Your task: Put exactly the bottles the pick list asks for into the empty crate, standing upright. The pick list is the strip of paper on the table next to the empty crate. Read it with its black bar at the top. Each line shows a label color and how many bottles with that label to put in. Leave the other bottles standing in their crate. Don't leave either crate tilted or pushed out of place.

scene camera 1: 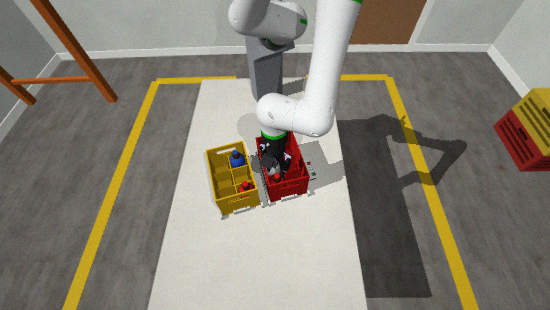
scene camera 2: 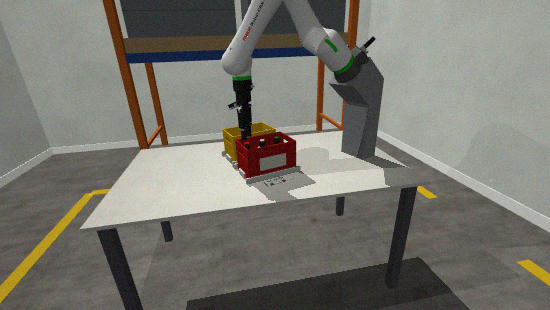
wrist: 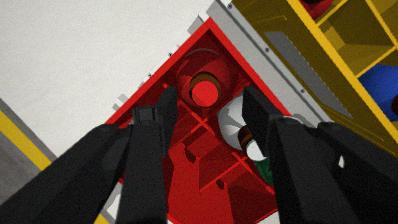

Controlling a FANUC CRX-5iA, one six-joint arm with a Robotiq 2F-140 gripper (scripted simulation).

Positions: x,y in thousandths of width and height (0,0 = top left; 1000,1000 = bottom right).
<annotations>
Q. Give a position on a red-capped bottle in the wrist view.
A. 511,355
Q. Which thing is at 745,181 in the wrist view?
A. A yellow crate.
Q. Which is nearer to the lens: the yellow crate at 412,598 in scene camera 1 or the red crate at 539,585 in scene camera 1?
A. The red crate.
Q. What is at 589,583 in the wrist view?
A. A white-capped bottle.
</annotations>
